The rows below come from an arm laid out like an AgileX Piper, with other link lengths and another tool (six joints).
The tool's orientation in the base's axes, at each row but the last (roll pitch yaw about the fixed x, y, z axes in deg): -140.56 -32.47 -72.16; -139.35 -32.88 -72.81; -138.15 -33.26 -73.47; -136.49 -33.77 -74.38; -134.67 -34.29 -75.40; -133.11 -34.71 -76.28
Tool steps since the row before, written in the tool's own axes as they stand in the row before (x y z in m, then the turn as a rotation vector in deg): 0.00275 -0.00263 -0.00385 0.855 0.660 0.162; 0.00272 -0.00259 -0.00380 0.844 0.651 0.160; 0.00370 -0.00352 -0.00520 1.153 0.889 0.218; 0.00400 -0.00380 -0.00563 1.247 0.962 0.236; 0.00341 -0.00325 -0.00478 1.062 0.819 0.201; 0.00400 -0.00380 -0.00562 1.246 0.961 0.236
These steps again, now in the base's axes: -0.00045 0.00004 0.00539 -0.077 -1.089 0.000; -0.00055 0.00004 0.00531 -0.075 -1.075 0.000; -0.00090 0.00006 0.00723 -0.103 -1.469 0.001; -0.00119 0.00008 0.00779 -0.112 -1.589 0.000; -0.00117 0.00008 0.00661 -0.095 -1.353 0.000; -0.00158 0.00011 0.00772 -0.111 -1.587 0.000
